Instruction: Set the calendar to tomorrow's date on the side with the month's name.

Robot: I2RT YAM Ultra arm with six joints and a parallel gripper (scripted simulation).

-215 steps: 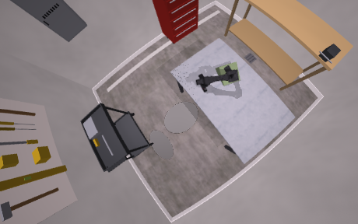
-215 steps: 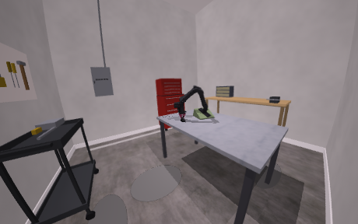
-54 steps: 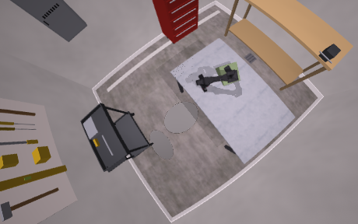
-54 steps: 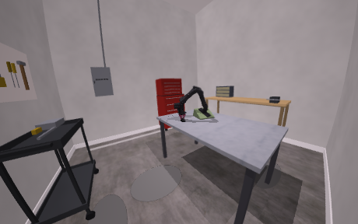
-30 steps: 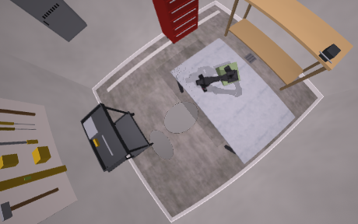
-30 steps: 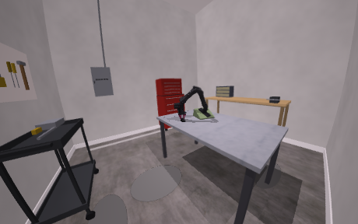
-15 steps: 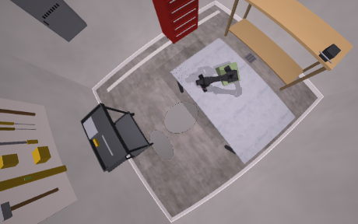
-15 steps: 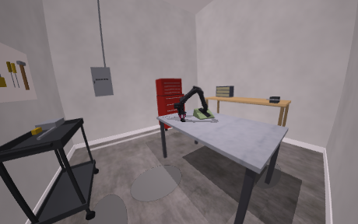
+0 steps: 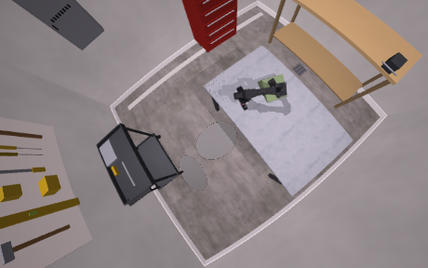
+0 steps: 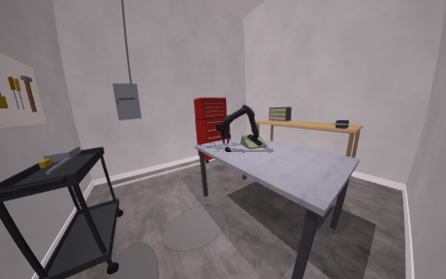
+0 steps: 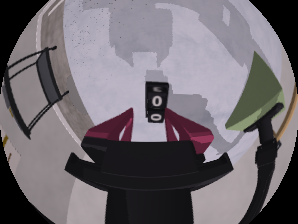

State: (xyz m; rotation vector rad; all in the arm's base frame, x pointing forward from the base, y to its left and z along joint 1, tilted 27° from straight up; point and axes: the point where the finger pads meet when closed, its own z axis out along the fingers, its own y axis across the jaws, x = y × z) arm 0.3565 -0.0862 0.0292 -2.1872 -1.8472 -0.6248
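Right now the black calendar cube is 60 mm below my hand and 10 mm behind it.
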